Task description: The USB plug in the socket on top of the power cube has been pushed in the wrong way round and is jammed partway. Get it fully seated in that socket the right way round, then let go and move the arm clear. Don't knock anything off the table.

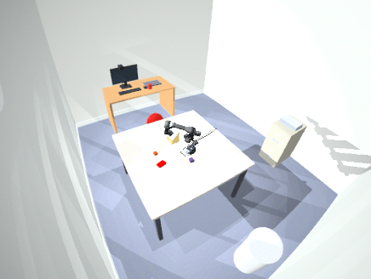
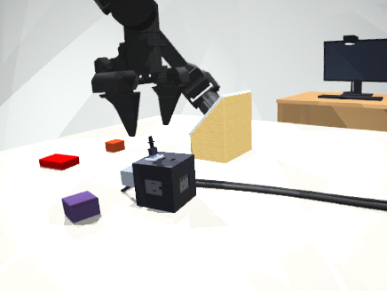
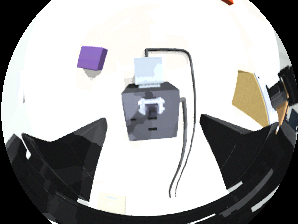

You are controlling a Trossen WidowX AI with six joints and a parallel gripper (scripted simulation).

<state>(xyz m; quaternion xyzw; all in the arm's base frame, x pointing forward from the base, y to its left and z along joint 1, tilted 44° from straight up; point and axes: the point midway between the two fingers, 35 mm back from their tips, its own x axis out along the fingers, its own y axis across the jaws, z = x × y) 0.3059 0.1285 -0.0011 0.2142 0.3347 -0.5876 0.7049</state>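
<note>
Right now my gripper tip is 3 cm above the USB plug. Also, from my gripper tip: flat red block (37 cm to the right, 11 cm below, 2 cm ahead); then purple block (12 cm ahead, 11 cm below, 5 cm to the right); then socket (5 cm below).
</note>
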